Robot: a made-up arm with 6 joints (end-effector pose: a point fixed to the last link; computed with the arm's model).
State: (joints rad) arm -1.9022 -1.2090 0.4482 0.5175 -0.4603 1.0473
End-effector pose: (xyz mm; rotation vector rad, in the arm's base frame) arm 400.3 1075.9 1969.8 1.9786 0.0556 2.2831
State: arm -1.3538 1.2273 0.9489 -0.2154 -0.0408 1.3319
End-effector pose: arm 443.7 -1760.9 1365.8 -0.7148 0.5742 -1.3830
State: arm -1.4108 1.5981 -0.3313 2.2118 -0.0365 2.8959
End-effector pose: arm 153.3 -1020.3 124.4 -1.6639 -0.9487 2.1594
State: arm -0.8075 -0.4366 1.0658 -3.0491 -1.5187 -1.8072
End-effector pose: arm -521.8 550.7 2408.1 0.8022 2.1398 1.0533
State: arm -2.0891 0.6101 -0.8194 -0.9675 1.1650 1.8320
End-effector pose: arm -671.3 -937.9 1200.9 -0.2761 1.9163 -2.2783
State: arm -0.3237 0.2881 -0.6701 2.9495 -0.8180 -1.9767
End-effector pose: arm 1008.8 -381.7 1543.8 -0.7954 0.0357 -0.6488
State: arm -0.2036 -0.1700 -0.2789 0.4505 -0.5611 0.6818
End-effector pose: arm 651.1 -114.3 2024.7 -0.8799 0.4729 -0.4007
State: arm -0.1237 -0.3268 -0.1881 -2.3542 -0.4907 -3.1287
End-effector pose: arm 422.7 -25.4 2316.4 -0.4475 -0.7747 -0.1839
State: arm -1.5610 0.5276 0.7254 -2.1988 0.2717 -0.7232
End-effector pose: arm -52.0 -1234.4 2164.3 -2.2686 1.9620 0.0014
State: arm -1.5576 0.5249 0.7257 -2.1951 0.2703 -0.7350
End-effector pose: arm -47.5 -1231.2 2168.2 -2.2731 1.9562 -0.0130
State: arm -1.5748 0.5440 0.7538 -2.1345 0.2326 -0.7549
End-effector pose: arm -64.7 -1243.8 2173.2 -2.3173 1.9910 0.0060
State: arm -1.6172 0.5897 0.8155 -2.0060 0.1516 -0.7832
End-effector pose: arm -108.0 -1273.1 2175.8 2.3588 -2.0257 -0.0839
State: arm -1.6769 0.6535 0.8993 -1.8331 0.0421 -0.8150
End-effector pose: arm -169.3 -1309.1 2168.5 2.2483 -1.9227 -0.2197
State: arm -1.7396 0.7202 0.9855 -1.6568 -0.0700 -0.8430
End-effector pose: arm -235.5 -1340.9 2148.3 2.1478 -1.8206 -0.3862
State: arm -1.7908 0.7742 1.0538 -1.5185 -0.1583 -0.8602
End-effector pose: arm -292.5 -1362.3 2122.3 2.0744 -1.7439 -0.5363
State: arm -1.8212 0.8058 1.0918 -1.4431 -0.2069 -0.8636
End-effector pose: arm -328.6 -1373.3 2102.6 2.0326 -1.7039 -0.6302
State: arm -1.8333 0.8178 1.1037 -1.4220 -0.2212 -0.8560
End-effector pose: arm -344.6 -1377.8 2093.3 2.0139 -1.6939 -0.6679
